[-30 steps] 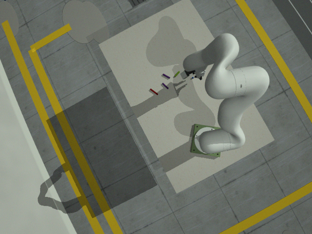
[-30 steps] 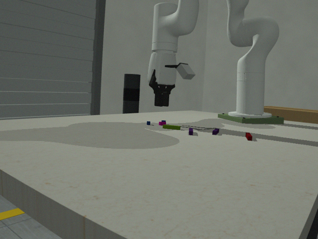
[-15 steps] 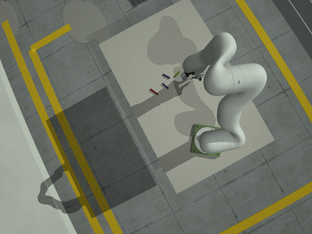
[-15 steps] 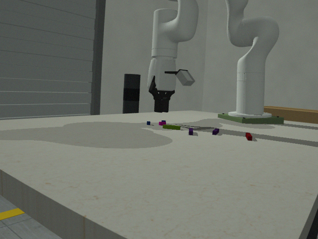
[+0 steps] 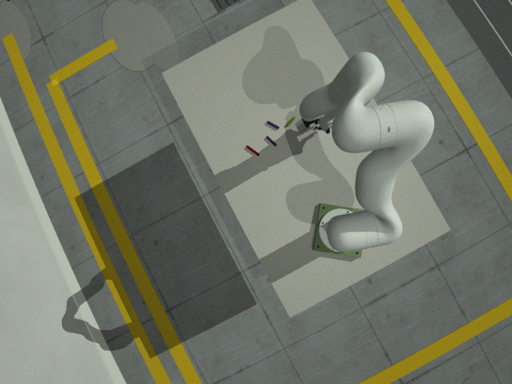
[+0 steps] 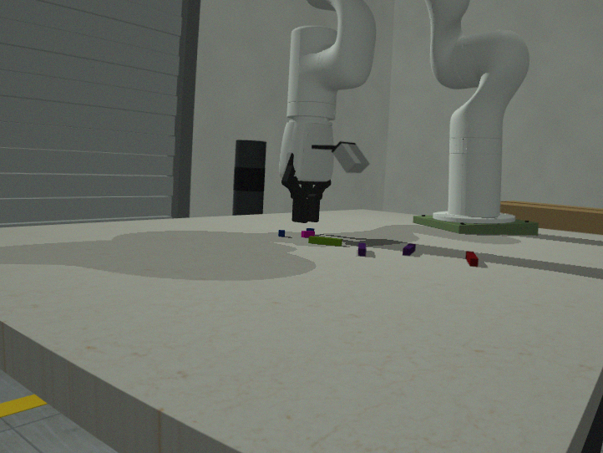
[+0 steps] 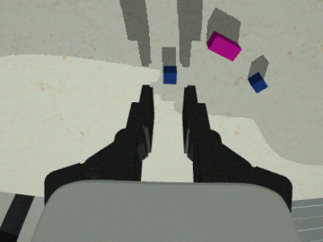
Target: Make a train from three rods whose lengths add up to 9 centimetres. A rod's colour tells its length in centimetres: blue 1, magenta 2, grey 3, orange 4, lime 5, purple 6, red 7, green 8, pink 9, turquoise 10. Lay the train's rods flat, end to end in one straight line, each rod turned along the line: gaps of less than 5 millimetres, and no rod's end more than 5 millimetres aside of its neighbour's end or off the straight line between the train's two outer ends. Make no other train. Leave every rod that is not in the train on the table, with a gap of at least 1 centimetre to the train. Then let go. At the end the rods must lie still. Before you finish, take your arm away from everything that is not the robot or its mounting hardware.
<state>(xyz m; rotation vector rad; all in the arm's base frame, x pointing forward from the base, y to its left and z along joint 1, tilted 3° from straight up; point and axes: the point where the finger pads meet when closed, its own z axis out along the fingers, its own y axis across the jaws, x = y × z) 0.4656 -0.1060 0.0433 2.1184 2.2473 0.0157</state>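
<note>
Now: the magenta rod 40 mm ahead of my hand, 40 mm to the left of it and 40 mm below it. From my hand the other things lie so: lime rod 70 mm ahead, 110 mm to the left, 40 mm below; red rod 20 mm ahead, 320 mm to the left, 40 mm below.
</note>
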